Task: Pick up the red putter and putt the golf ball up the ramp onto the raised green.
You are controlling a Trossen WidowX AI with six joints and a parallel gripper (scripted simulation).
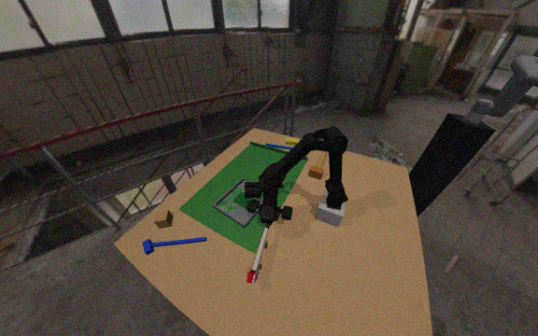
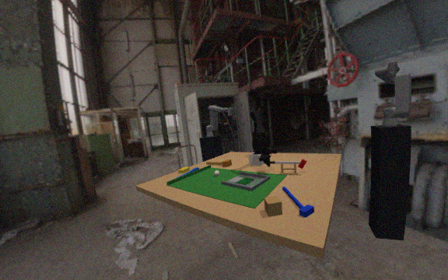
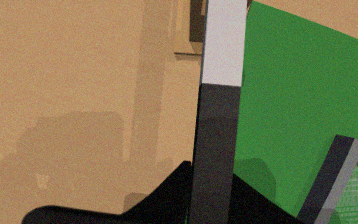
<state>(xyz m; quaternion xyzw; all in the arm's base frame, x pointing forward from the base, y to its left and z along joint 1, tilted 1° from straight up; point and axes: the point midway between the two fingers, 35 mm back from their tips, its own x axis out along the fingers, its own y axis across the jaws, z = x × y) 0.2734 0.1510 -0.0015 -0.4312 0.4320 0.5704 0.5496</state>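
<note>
Now: the red putter 1 cm behind my gripper tip, 12 cm to the left of it and 2 cm above it. From my gripper tip the other things lie so: white golf ball (10 cm ahead, 40 cm to the right, 3 cm below); then blue mallet (40 cm ahead, 20 cm to the left, 4 cm below); then wooden rack (13 cm to the left, 2 cm below).
</note>
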